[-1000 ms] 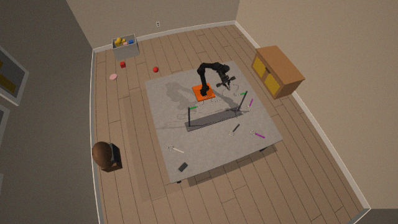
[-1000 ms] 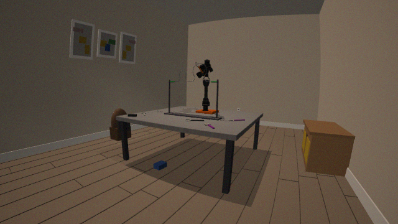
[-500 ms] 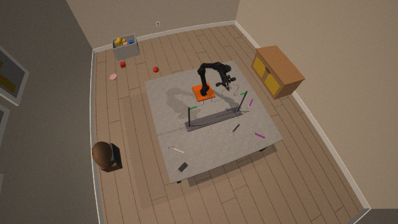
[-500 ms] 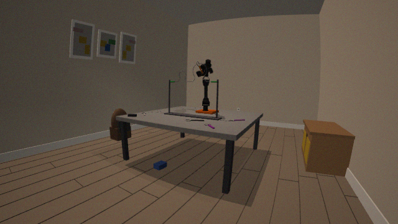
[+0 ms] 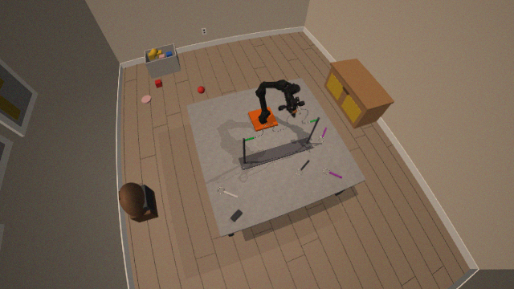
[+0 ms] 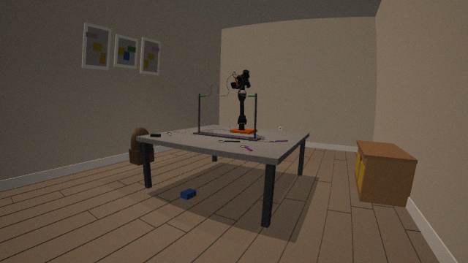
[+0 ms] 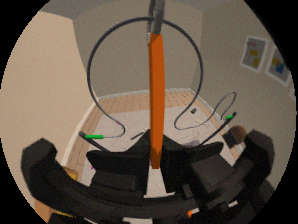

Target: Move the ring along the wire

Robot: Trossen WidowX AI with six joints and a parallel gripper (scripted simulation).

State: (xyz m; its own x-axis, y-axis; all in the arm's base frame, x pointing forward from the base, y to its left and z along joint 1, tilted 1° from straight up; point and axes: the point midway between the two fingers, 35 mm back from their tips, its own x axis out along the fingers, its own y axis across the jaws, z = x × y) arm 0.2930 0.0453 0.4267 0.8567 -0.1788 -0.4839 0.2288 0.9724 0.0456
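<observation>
My gripper tip is now 90 mm below the ring with orange handle, 10 mm to the left of it and 10 mm short of it. Round my gripper tip: dark block: 640 mm to the right, 420 mm below, 330 mm ahead.
</observation>
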